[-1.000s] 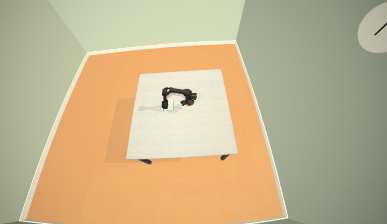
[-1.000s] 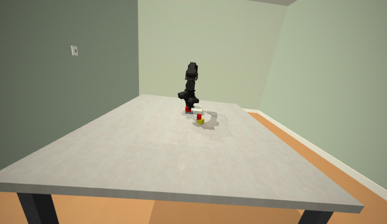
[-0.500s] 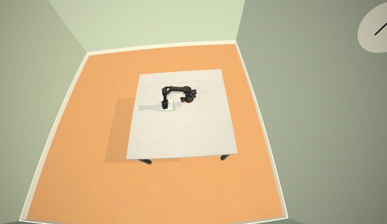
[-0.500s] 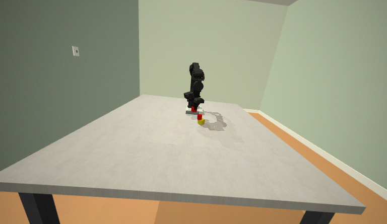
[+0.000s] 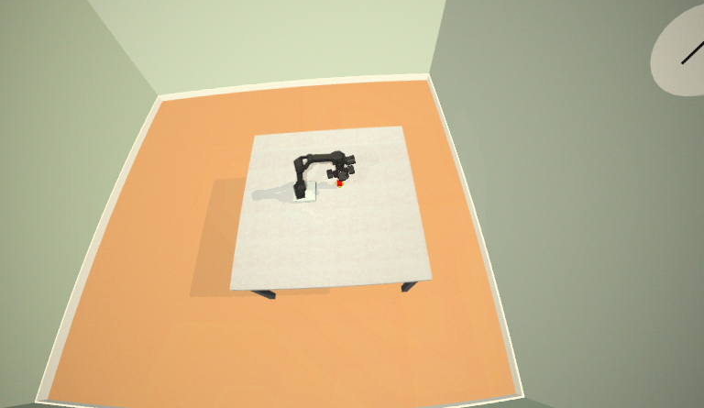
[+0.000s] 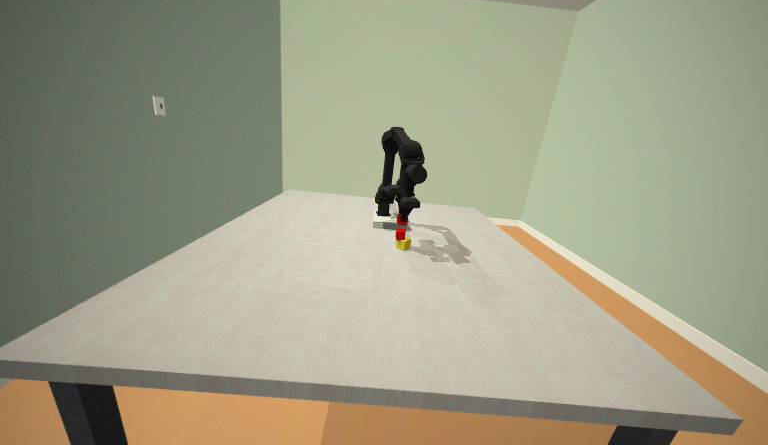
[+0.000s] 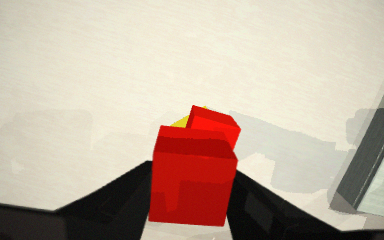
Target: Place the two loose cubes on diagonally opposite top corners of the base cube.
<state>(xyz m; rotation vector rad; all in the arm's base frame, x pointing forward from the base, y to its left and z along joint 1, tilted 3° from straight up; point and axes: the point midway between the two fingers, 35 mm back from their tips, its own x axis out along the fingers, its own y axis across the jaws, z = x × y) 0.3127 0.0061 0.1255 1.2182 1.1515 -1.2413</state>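
Right now the yellow base cube is 10 mm behind my gripper tip, 20 mm to the left of it and 100 mm below it.
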